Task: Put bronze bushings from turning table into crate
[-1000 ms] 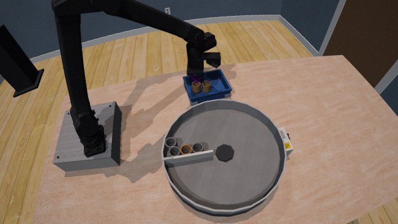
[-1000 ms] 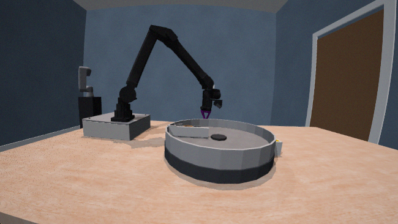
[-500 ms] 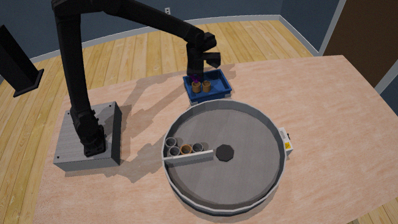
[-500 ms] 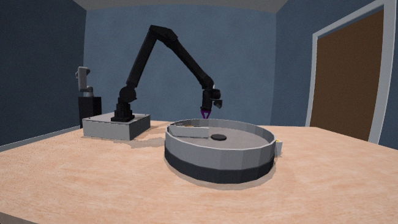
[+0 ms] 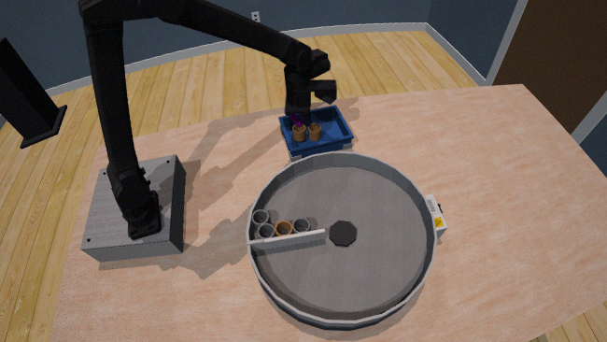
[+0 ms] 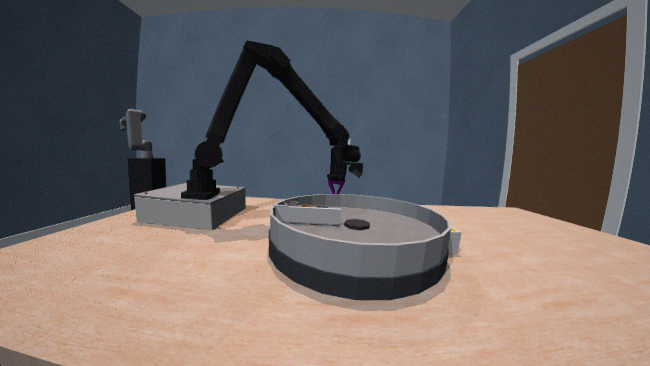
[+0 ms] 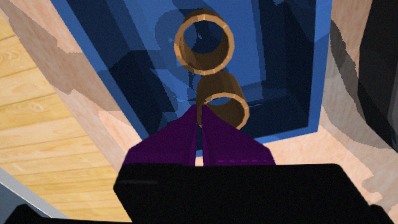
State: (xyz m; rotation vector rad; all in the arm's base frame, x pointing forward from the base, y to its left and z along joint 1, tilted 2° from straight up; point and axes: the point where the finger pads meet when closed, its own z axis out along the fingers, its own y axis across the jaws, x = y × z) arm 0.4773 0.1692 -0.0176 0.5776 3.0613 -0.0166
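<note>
My gripper is now 4 cm short of the blue crate, 2 cm to the left of it and 4 cm above it. From my hand the other things lie so: turning table 3 cm behind, 37 cm to the right, 1 cm below.
</note>
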